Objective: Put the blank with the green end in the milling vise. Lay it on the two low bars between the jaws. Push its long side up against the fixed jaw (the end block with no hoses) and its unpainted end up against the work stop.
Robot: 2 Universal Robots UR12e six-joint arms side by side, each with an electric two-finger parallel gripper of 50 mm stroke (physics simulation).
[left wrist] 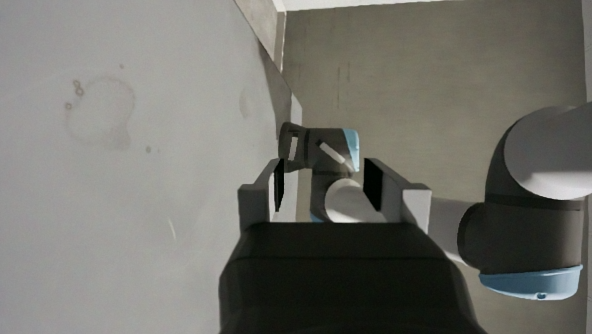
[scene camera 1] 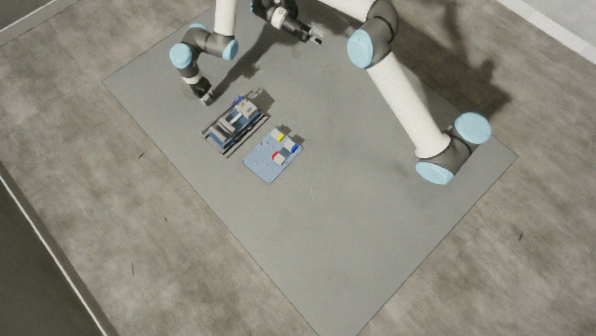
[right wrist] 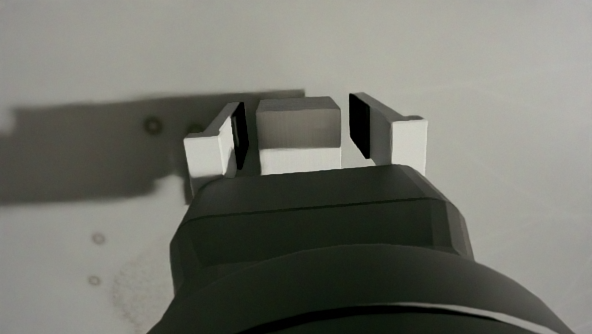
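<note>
The blank stands between the open fingers of my right gripper in the right wrist view, with a gap on each side. It shows as a plain grey block. Its green end is hidden, and in the scene view I cannot make the blank out at the gripper. My right gripper is open, low beside the upper left of the milling vise. The vise has grey blocks, blue parts and rails along its sides. Its low bars and work stop are too small to tell apart. My left gripper is open and empty, far from the vise.
A light blue plate lies below and right of the vise. It carries a yellow-ended blank, a blue-ended blank and a red-ended blank, plus small pegs. The left arm's large links reach over the right side of the mat.
</note>
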